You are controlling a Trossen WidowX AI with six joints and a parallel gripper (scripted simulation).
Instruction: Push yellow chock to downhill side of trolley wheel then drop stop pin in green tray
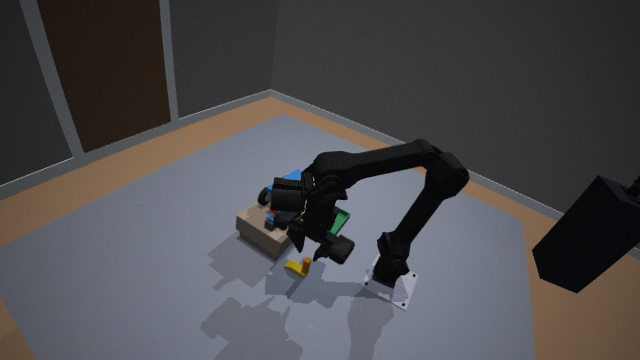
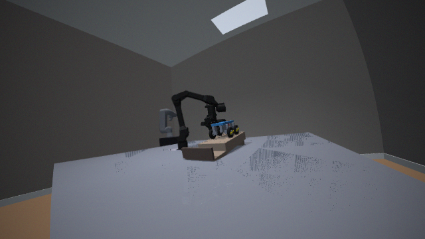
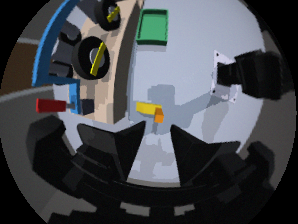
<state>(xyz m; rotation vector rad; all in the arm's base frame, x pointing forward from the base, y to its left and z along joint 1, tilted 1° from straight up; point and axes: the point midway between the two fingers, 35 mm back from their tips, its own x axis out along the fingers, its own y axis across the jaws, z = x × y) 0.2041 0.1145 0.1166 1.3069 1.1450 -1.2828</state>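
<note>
Now: the yellow chock 20 mm ahead of my gripper tip and 60 mm below it. From my gripper tip the other things lie so: tan ramp: 130 mm ahead, 150 mm to the right, 40 mm below; blue trolley: 130 mm ahead, 150 mm to the right, 30 mm above; red-headed stop pin: 120 mm ahead, 40 mm to the right, 40 mm above.
</note>
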